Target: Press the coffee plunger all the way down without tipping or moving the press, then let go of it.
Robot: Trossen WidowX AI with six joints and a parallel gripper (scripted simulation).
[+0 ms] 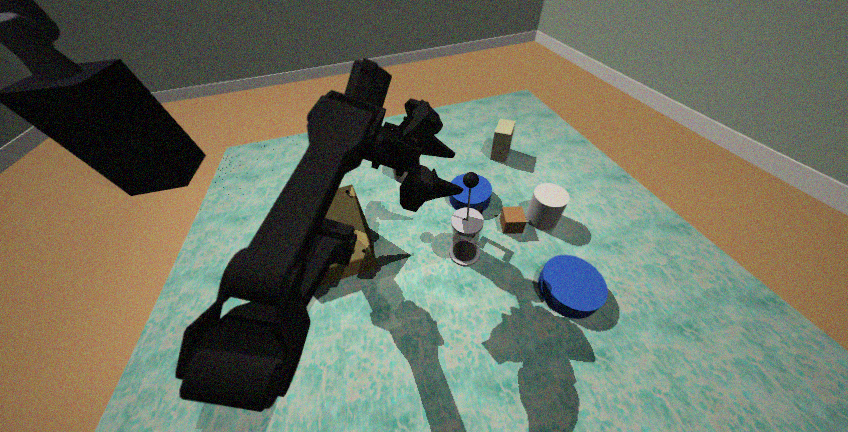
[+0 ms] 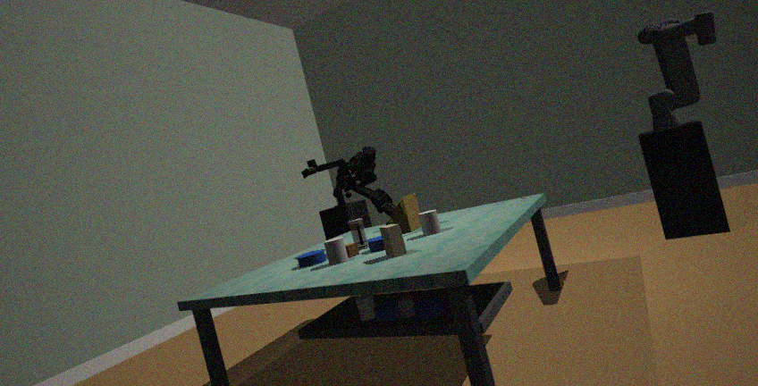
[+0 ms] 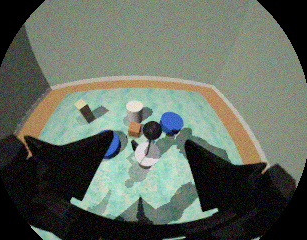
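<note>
Now: gripper tip 30 mm short of the coffee press and 150 mm above it. Round my gripper tip: brown cube (170 mm ahead, 40 mm to the left, 250 mm below); tan block (260 mm ahead, 330 mm to the left, 220 mm below).
</note>
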